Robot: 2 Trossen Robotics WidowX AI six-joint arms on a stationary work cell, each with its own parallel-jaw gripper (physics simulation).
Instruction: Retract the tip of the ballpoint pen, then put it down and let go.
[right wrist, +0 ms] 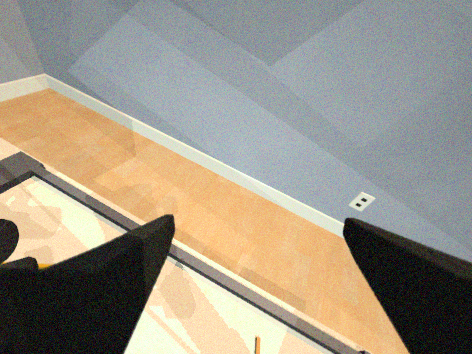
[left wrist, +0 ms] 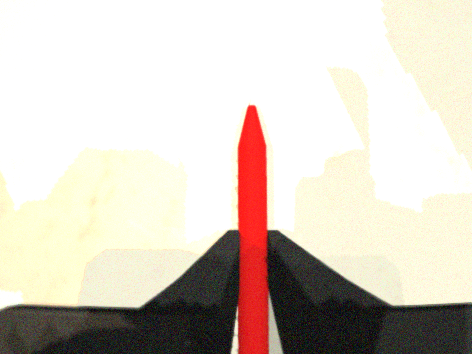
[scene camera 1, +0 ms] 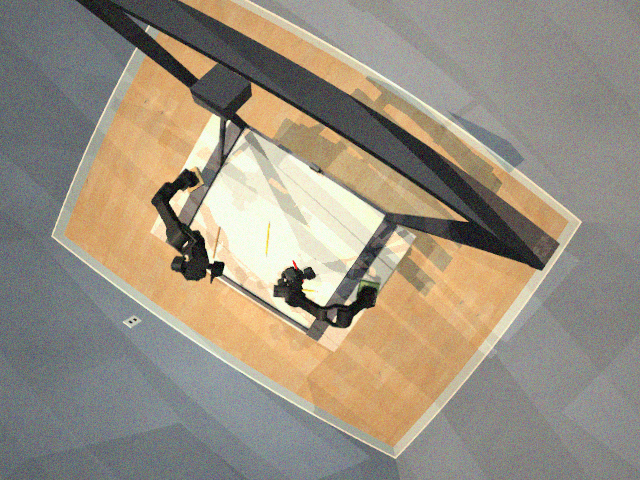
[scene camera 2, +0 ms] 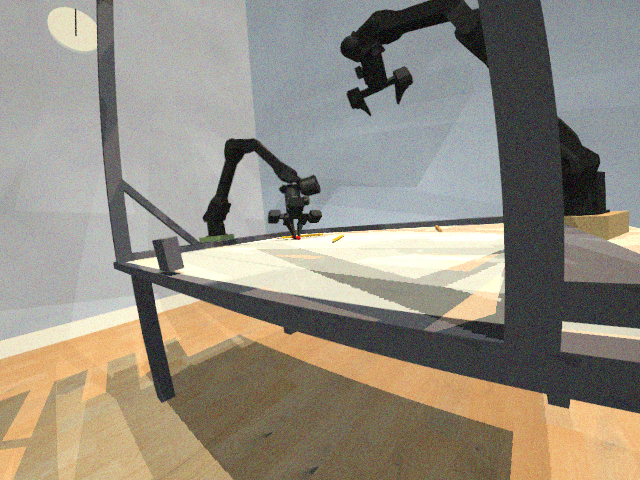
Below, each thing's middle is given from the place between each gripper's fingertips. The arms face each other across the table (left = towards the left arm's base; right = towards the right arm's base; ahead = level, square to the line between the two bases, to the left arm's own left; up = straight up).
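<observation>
My right gripper is 380 mm above the red ballpoint pen [left wrist: 253, 304], and it is also 140 mm past the pen and 310 mm to the right of it. As for my left gripper, it is now 1 cm short of the red ballpoint pen and 1 cm to the right of it.
</observation>
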